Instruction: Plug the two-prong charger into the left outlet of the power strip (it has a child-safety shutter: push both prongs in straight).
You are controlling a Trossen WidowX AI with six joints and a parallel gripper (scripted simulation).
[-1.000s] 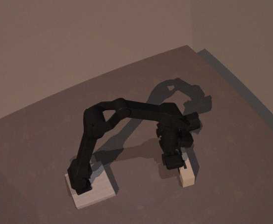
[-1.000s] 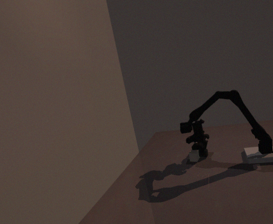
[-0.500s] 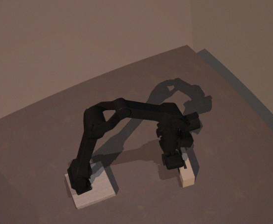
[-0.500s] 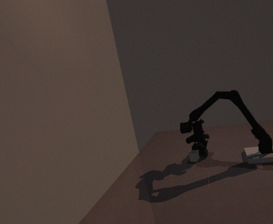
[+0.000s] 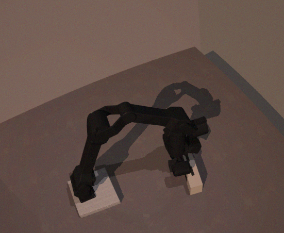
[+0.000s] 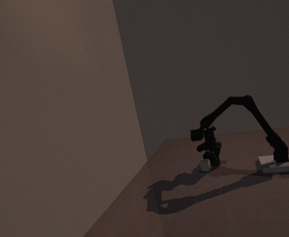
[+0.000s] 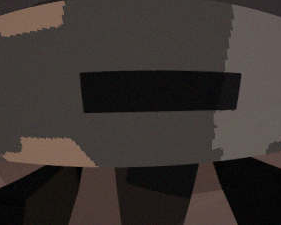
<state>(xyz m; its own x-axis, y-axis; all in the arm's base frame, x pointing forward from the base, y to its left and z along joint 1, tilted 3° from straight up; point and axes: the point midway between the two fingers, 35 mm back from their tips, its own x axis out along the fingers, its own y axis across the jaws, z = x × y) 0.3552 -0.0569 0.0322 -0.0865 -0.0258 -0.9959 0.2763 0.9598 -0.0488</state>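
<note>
Now: the dark charger 20 mm ahead of my gripper tip and 10 mm above it.
</note>
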